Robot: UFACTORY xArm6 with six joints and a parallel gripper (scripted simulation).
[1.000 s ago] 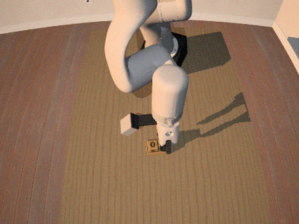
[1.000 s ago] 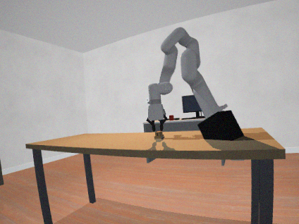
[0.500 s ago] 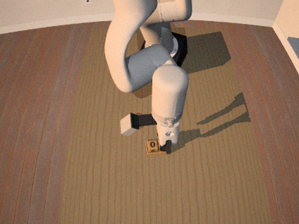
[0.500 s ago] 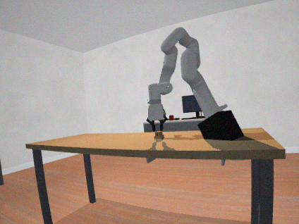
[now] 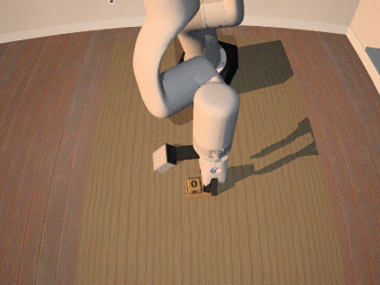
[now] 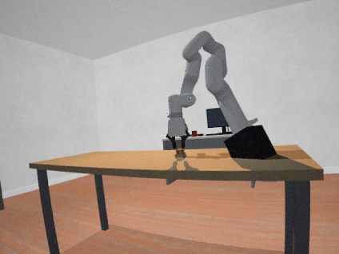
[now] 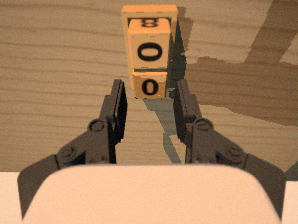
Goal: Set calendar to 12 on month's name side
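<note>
The number cube lies 40 mm below my hand. From my hand the other things lie so: tray 20 mm to the right, 60 mm below.
</note>
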